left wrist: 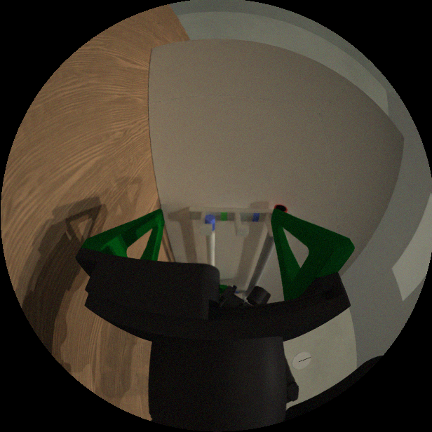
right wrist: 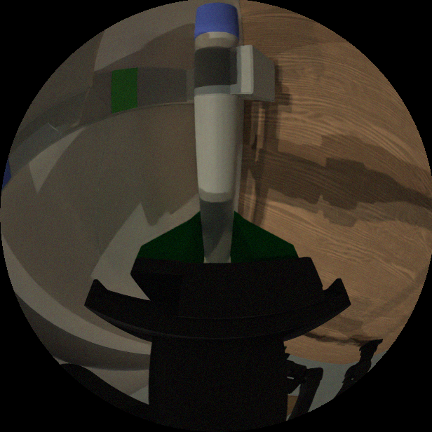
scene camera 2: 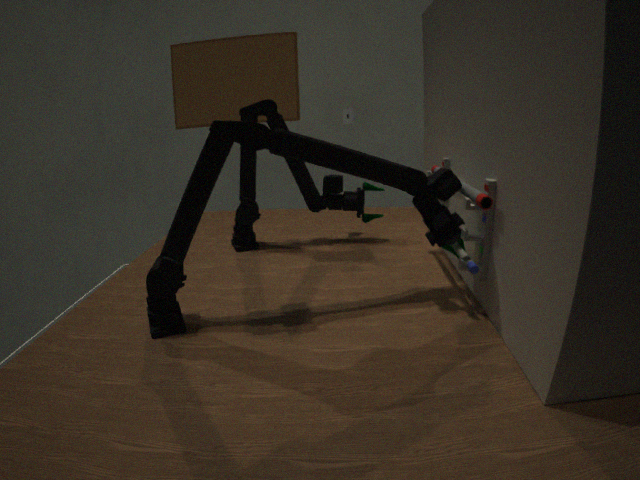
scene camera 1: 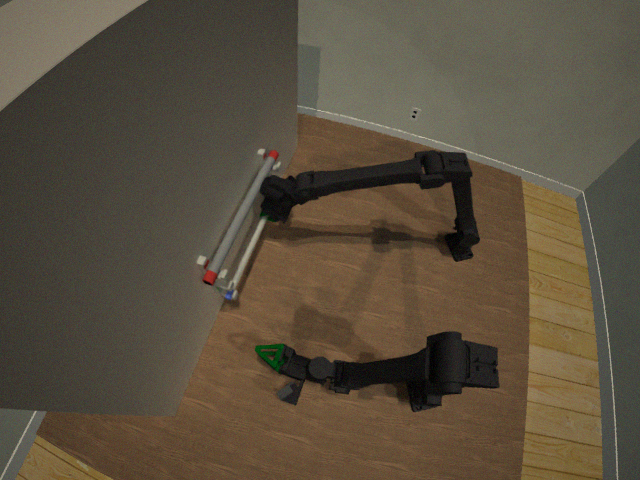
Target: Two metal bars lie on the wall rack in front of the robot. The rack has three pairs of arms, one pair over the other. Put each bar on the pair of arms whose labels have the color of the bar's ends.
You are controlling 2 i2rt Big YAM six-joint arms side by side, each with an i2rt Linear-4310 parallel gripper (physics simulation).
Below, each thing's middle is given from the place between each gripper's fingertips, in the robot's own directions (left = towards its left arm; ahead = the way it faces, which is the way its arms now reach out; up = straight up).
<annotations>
I see the blue-ended bar (right wrist: pixel 216 111) 8 cm to the left of my right hand, 3 cm behind it and 2 cm above it. Round my right hand: red-ended bar (scene camera 1: pixel 224 248): 18 cm above, 10 cm to the left, 1 cm behind.
My left gripper is now 19 cm short of the blue-ended bar, 34 cm to the left of it and 2 cm above it. Also, from my left hand: red-ended bar 20 cm ahead, 33 cm to the right, 14 cm above.
</annotations>
